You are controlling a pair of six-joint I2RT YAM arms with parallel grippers.
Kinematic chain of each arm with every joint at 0, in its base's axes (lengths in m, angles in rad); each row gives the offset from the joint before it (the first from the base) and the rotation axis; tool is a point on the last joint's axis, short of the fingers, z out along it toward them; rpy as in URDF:
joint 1: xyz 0 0 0.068 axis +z
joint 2: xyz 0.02 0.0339 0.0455 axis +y
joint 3: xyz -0.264 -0.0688 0 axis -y
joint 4: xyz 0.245 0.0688 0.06 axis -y
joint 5: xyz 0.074 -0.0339 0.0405 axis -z
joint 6: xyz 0.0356 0 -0.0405 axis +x
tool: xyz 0 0 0 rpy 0 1.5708 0
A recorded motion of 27 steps. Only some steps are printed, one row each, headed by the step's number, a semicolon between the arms.
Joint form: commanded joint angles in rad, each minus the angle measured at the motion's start. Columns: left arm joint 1, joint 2, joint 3, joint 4, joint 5, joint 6; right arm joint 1, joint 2, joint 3, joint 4, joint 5, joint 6.
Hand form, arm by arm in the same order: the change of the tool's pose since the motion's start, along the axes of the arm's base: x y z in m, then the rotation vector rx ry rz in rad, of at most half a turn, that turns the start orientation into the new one. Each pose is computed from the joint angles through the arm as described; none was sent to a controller.
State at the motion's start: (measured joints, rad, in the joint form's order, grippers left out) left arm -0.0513 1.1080 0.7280 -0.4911 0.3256 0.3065; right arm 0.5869 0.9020 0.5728 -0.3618 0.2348 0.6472
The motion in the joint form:
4: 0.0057 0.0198 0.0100 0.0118 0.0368 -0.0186; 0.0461 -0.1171 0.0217 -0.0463 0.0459 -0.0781
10: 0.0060 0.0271 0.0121 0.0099 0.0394 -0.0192; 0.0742 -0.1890 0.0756 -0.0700 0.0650 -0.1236
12: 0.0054 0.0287 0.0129 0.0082 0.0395 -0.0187; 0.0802 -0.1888 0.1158 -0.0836 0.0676 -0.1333
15: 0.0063 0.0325 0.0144 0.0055 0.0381 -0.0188; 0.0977 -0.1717 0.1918 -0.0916 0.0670 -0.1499
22: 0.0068 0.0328 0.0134 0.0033 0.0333 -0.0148; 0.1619 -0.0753 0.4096 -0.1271 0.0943 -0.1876
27: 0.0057 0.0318 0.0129 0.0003 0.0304 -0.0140; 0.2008 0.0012 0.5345 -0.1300 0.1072 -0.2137
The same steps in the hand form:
4: 0.0043 -0.0002 0.0003 -0.0392 0.0062 -0.0046; -0.0173 -0.0037 0.0227 -0.0306 -0.1098 0.0548
10: 0.0052 -0.0002 -0.0006 -0.0412 0.0136 -0.0054; -0.0282 -0.0068 0.0498 -0.0153 -0.2103 0.0868
12: 0.0054 -0.0004 -0.0008 -0.0409 0.0159 -0.0064; -0.0292 -0.0065 0.0623 -0.0085 -0.2350 0.0939
15: 0.0058 -0.0001 -0.0013 -0.0397 0.0209 -0.0044; -0.0295 -0.0030 0.0851 0.0100 -0.2806 0.1164
22: 0.0056 0.0001 -0.0019 -0.0335 0.0227 -0.0037; -0.0273 0.0122 0.1408 0.0284 -0.3657 0.1665
27: 0.0052 0.0000 -0.0021 -0.0307 0.0248 -0.0035; -0.0231 0.0254 0.1697 0.0367 -0.4114 0.2000

